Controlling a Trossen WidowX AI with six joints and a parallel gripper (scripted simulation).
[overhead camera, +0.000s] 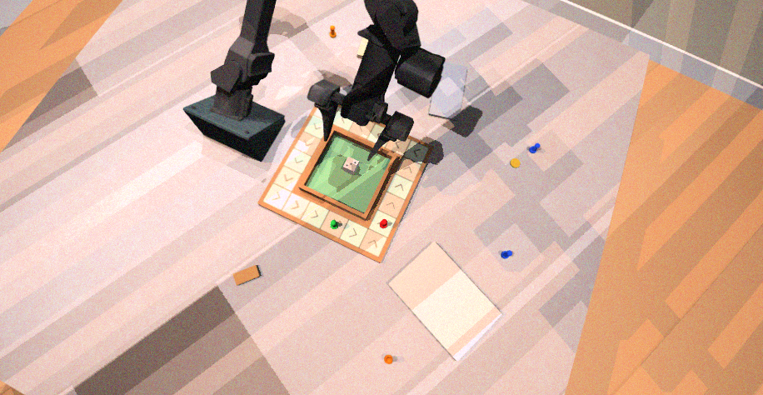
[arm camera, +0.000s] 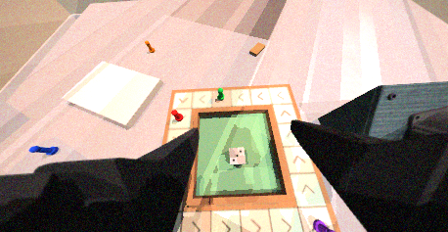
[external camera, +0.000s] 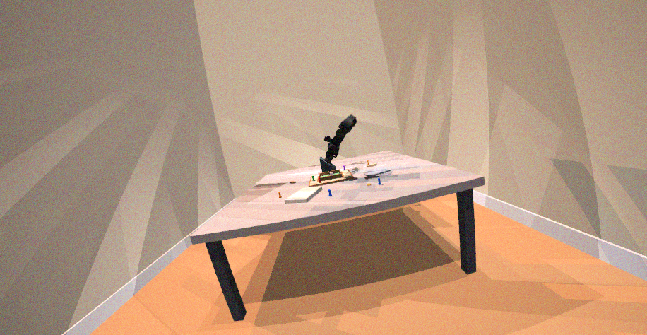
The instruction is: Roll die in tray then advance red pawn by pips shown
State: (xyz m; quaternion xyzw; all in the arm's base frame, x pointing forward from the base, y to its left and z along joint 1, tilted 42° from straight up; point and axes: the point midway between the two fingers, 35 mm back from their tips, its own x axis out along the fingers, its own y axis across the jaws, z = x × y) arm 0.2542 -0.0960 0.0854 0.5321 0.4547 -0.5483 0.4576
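My gripper tip is 100 mm short of the red pawn, 90 mm to the left of it and 120 mm above it. Round my gripper tip: green pawn 10 mm ahead, 120 mm to the right, 120 mm below; green tray 140 mm below; grey die 10 mm to the left, 120 mm below.
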